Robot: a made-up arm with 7 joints.
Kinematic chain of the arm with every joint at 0, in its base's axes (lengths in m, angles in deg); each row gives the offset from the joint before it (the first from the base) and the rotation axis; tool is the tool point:
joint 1: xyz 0 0 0.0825 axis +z
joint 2: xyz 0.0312 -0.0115 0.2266 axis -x
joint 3: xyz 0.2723 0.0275 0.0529 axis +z
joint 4: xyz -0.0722 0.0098 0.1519 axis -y
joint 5: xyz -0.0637 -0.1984 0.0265 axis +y
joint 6: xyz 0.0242 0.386 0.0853 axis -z
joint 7: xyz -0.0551 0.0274 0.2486 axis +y
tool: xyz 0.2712 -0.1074 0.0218
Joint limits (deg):
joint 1: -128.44..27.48
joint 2: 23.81..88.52
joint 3: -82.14..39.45
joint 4: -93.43..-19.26
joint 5: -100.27..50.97
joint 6: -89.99..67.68
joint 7: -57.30..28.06
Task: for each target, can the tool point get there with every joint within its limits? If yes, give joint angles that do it. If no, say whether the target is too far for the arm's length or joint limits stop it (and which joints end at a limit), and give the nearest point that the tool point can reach.
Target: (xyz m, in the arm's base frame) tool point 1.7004 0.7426 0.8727
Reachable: no: too far | nearest point 0.9041 0.3948 0.6108 | short by 0.908 m
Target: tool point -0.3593 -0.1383 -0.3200
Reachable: no: joint limits stop it (at a limit: joint 1, joint 2, joint 3, joint 4, joint 6) | nearest point -0.3072 -0.1933 -0.1881 | short by 0.152 m
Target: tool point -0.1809 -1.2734 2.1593
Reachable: no: too far | nearest point -0.0942 -0.6634 1.0781 | short by 1.244 m
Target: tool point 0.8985 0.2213 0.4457
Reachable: yes | joints -46.15 50.45 -62.56 -28.40 -71.32 -56.98 -17.71
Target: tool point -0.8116 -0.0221 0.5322
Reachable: no: joint limits stop it (at a limit: joint 1, joint 2, joint 3, joint 4, joint 7) | nearest point -0.6380 -0.1543 0.5272 | short by 0.218 m
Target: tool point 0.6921 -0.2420 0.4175
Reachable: yes | joints -33.08 75.61 -56.77 -87.48 -27.40 -46.70 18.70
